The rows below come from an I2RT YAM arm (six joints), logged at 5 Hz.
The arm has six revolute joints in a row. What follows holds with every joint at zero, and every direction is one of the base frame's.
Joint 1 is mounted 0.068 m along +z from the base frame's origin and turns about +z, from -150 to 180 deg.
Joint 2 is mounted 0.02 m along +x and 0.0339 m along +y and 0.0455 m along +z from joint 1 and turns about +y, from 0 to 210 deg.
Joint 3 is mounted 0.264 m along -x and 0.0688 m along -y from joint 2 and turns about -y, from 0 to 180 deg.
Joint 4 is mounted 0.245 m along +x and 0.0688 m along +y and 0.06 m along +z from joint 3 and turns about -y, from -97 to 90 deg.
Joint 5 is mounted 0.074 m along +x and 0.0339 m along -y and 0.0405 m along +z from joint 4 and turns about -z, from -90 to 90 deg.
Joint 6 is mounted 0.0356 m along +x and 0.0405 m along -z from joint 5 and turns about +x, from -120 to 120 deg.
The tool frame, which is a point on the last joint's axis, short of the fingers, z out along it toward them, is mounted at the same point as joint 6; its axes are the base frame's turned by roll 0, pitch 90 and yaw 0 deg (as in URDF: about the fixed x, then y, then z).
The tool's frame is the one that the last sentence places.
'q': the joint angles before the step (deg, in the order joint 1, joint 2, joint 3, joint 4, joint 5, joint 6). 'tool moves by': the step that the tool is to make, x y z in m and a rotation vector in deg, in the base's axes. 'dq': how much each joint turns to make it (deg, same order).
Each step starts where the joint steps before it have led.
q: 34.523, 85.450, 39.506, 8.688, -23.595, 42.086
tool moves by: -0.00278, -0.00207, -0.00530, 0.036, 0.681, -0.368
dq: -0.023, 0.000, -1.310, 1.005, 0.022, 0.589
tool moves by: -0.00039, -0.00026, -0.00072, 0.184, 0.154, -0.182
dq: 0.001, -0.001, -0.241, 0.349, 0.000, 0.328
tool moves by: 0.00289, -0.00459, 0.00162, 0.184, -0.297, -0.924
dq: -1.071, -0.350, 0.000, -0.045, -0.109, -0.109
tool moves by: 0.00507, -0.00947, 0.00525, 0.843, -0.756, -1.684
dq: -2.163, -1.093, 0.000, -0.020, -0.568, -0.042
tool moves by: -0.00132, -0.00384, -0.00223, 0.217, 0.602, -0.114
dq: -0.592, -0.371, -0.808, 0.087, -0.679, 0.129
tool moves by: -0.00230, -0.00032, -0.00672, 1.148, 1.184, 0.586
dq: 0.023, 0.657, -1.335, 2.014, -1.398, 1.050
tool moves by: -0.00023, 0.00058, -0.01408, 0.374, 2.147, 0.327
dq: 0.000, 2.535, -1.267, 2.621, -1.114, 1.049
